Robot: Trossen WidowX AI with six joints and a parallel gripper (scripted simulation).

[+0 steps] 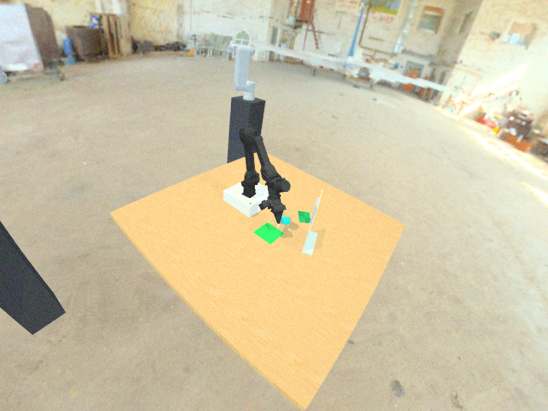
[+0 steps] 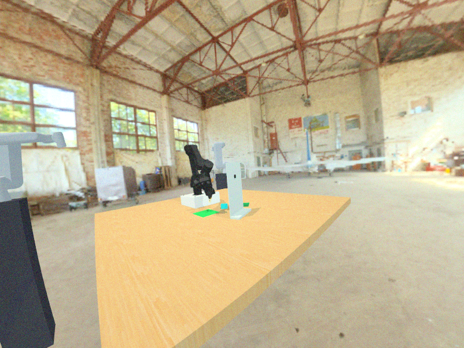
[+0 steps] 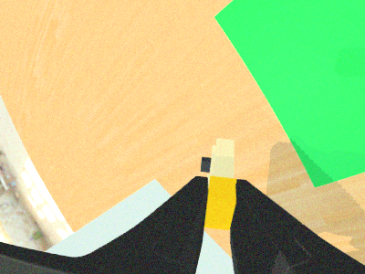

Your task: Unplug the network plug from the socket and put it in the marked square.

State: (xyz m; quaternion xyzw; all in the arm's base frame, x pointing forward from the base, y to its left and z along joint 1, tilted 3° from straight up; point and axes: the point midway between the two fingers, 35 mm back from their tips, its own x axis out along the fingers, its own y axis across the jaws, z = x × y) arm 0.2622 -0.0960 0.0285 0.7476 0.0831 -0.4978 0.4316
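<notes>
Right now my gripper tip is 40 mm past the green marked square, 10 mm to the left of it and 90 mm above it. Also, from my gripper tip: network plug (right at my gripper tip); white upright panel (150 mm ahead, 70 mm to the left, 40 mm above).
</notes>
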